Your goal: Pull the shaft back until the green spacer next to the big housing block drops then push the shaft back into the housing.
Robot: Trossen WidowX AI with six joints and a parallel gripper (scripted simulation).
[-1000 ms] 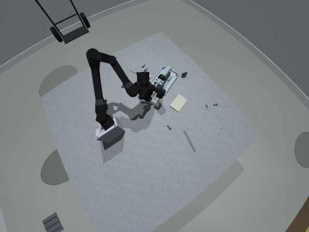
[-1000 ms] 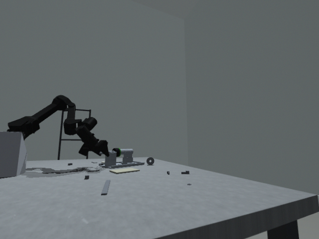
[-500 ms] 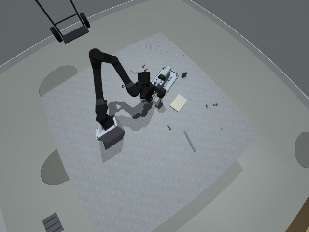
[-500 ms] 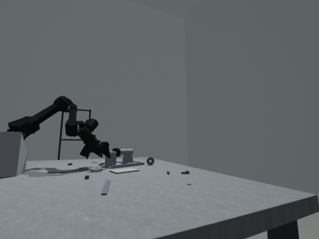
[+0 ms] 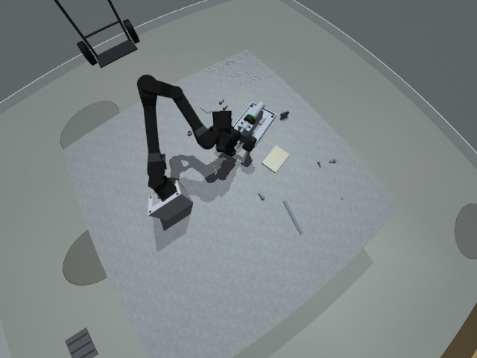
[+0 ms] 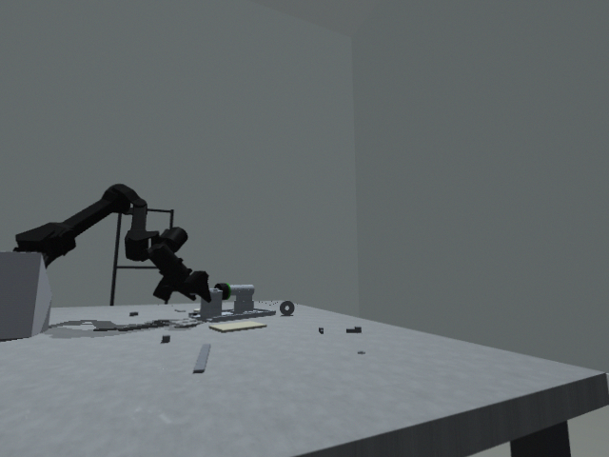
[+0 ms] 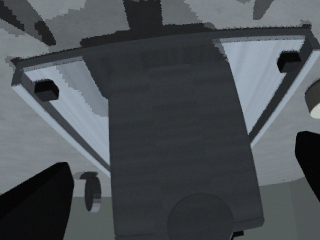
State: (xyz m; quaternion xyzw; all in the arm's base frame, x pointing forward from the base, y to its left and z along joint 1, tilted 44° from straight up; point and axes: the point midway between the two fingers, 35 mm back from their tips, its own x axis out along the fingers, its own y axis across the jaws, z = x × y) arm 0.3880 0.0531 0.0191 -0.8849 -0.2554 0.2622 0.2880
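Now: the grey shaft 5 cm ahead of my gripper tip, 1 cm to the left of it and 2 cm above it. Round my gripper tip: green spacer 7 cm ahead, 2 cm to the left, 2 cm above; white ring 2 cm ahead, 14 cm to the left, 5 cm below; dark spacer 5 cm ahead, 1 cm to the left, 2 cm above.
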